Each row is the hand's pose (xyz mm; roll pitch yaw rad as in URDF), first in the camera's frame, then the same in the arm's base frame.
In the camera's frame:
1: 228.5 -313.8 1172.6 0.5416 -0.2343 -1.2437
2: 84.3 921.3 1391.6 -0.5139 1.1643 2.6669
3: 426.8 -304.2 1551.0 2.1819 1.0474 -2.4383
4: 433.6 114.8 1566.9 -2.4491 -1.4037 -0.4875
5: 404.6 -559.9 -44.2 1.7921 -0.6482 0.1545
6: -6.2 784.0 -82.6 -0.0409 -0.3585 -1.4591
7: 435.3 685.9 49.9 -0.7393 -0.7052 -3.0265
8: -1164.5 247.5 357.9 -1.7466 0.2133 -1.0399
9: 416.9 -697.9 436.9 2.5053 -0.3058 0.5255
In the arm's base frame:
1: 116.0 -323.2 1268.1 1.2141 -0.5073 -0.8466
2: -795.0 548.3 1198.7 -3.0449 1.2641 0.8248
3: 15.9 -318.8 1683.5 -2.6318 1.0537 -0.4572
4: -226.8 21.4 1648.9 0.3210 -1.0494 -2.5897
5: 1047.9 -97.2 460.2 1.1068 -1.2232 1.3878
6: 60.6 798.1 12.9 0.6948 -0.4679 -1.1152
7: 306.2 906.9 400.1 -0.5457 -0.0486 -2.4506
8: -578.0 -351.8 -292.9 -1.2411 -0.2458 -0.3971
9: 862.1 -336.3 858.9 1.9000 -0.7536 1.4977

